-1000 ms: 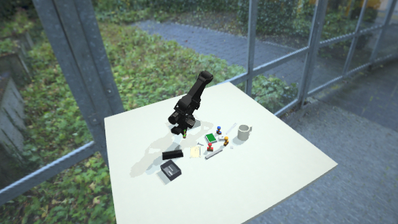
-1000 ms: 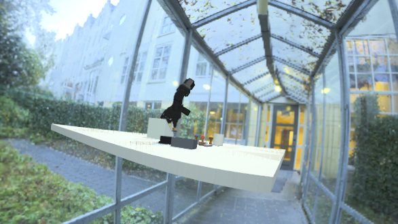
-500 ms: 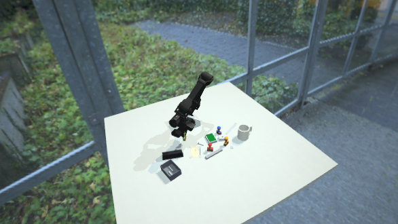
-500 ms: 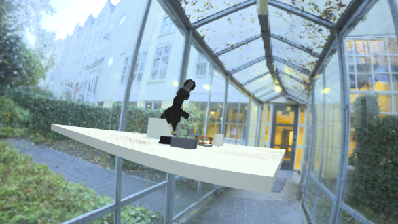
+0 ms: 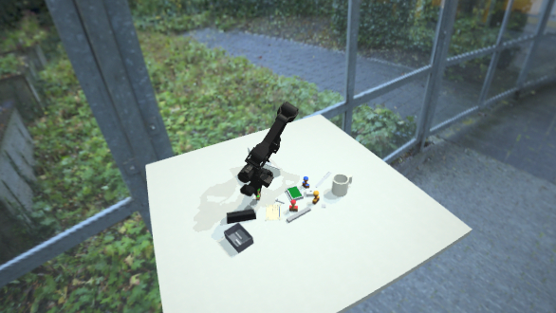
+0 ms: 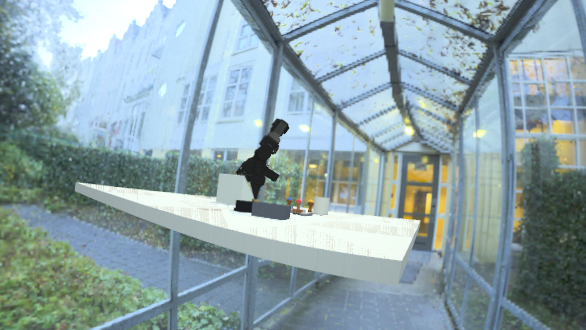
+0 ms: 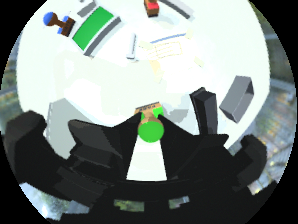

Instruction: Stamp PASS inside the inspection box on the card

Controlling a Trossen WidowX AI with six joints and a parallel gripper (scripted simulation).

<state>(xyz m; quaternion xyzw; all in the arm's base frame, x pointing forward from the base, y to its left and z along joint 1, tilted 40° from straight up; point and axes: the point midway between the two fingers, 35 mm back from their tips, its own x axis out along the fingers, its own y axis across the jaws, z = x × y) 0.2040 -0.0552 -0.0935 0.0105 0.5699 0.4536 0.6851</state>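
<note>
The pale yellow card is 100 mm ahead of my gripper tip, 50 mm below it and 40 mm to the left of it. Also, from my gripper tip: green-knobbed stamp (right at my gripper tip); black block (110 mm to the right, 80 mm ahead, 30 mm below); red-knobbed stamp (130 mm to the left, 130 mm ahead, 30 mm below).
</note>
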